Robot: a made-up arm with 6 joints.
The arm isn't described. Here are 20 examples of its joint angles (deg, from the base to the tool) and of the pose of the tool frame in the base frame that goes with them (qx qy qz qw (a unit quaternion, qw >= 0); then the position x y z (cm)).
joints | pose
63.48 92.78 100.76 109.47 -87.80 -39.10 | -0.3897 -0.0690 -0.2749 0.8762 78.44 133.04 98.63
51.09 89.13 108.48 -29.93 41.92 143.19 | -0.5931 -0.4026 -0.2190 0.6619 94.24 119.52 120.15
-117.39 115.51 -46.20 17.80 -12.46 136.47 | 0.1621 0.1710 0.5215 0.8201 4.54 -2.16 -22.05
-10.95 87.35 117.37 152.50 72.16 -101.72 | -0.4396 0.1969 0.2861 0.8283 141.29 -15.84 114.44
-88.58 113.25 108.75 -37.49 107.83 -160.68 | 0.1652 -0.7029 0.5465 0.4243 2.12 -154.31 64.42
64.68 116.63 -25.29 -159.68 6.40 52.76 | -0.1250 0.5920 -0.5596 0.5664 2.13 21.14 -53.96
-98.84 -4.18 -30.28 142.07 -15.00 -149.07 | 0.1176 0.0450 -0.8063 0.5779 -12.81 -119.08 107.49
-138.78 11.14 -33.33 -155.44 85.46 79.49 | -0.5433 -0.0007 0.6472 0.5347 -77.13 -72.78 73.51
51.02 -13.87 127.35 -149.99 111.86 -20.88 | -0.8731 -0.2391 -0.1131 0.4095 -39.38 -49.20 142.18
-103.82 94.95 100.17 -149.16 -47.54 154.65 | -0.3447 -0.2035 -0.5902 0.7010 -24.18 -168.78 100.26
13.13 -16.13 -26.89 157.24 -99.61 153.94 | 0.3465 -0.6699 0.0720 0.6528 83.34 19.12 147.88
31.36 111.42 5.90 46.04 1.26 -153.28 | 0.3494 0.5897 -0.5141 0.5156 67.11 45.80 -64.07
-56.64 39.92 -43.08 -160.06 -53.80 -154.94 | -0.1384 0.3102 -0.2491 0.9070 74.48 -90.81 20.78
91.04 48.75 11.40 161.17 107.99 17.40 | 0.0493 0.3870 -0.7047 0.5927 -13.56 132.52 66.99
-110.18 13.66 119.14 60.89 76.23 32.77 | 0.9157 0.0699 0.0859 0.3863 23.94 7.60 183.99
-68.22 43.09 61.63 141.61 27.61 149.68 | 0.5049 -0.2142 -0.3784 0.7457 62.67 -129.77 155.73
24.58 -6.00 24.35 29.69 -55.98 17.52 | -0.3715 0.1633 0.0549 0.9123 73.26 32.85 173.31
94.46 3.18 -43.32 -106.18 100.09 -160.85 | -0.9723 0.1273 0.0061 0.1958 -4.82 90.25 81.28
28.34 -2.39 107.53 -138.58 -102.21 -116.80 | -0.0245 0.7706 0.5755 0.2728 -53.19 -6.84 173.79
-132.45 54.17 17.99 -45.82 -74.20 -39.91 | 0.9020 -0.1768 -0.3934 0.0215 -86.11 -128.36 57.49
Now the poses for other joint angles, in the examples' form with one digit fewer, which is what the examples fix.
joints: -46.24 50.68 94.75 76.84 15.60 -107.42
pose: 0.037 -0.401 -0.143 0.904 85.8 -76.5 181.0
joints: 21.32 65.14 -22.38 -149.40 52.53 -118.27
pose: -0.515 0.653 0.552 0.052 91.7 36.4 -2.0
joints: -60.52 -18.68 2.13 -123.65 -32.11 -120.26
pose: -0.875 0.089 -0.361 0.311 50.7 -61.4 178.5
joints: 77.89 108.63 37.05 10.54 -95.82 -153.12
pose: -0.066 0.218 -0.681 0.696 20.5 110.2 -33.2
